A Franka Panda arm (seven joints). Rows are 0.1 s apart.
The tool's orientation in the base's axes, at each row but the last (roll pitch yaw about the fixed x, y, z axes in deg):
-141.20, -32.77, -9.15
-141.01, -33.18, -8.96
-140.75, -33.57, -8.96
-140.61, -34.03, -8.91
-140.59, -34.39, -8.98
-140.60, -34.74, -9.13
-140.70, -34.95, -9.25
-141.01, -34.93, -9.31
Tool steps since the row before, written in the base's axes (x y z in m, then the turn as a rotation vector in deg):
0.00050, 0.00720, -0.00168, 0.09, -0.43, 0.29
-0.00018, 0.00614, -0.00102, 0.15, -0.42, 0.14
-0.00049, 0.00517, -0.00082, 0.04, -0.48, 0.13
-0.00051, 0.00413, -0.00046, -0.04, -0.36, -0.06
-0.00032, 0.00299, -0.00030, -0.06, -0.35, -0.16
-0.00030, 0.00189, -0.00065, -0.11, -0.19, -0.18
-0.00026, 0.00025, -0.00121, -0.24, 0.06, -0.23
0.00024, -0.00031, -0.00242, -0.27, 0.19, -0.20
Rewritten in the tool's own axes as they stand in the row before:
-0.00146, -0.00494, 0.00533, 0.29, 0.22, -0.38
-0.00151, -0.00455, 0.00398, 0.26, 0.30, -0.25
-0.00153, -0.00391, 0.00316, 0.17, 0.33, -0.33
-0.00121, -0.00326, 0.00234, -0.02, 0.32, -0.18
-0.00082, -0.00237, 0.00169, -0.09, 0.36, -0.13
-0.00086, -0.00128, 0.00130, -0.17, 0.22, -0.05
-0.00094, 0.00036, 0.00077, -0.33, 0.01, 0.05
-0.00115, 0.00156, 0.00150, -0.36, -0.12, 0.09

